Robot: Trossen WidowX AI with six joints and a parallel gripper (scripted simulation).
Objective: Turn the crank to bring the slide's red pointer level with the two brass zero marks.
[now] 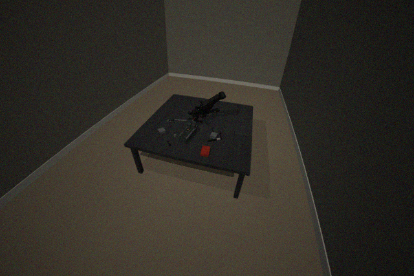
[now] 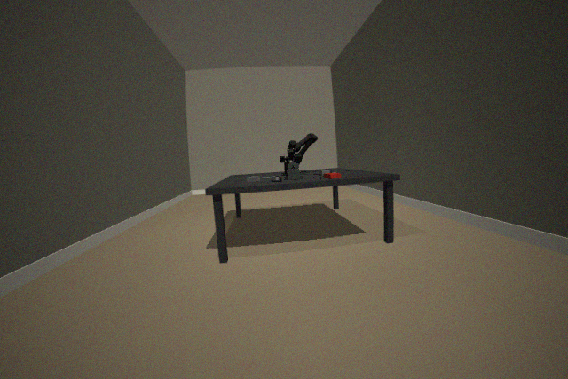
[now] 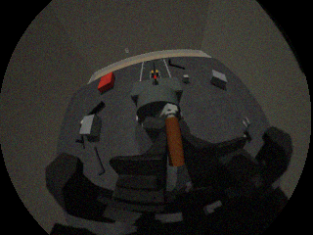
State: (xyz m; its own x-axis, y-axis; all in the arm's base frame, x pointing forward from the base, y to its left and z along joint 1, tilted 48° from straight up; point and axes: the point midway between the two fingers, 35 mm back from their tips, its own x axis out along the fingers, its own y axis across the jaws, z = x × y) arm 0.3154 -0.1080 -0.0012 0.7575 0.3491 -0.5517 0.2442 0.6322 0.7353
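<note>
My gripper tip is now 140 mm short of the red pointer, 20 mm to the left of it and 10 mm above it. Round my gripper tip: crank handle 20 mm behind, 20 mm above.
</note>
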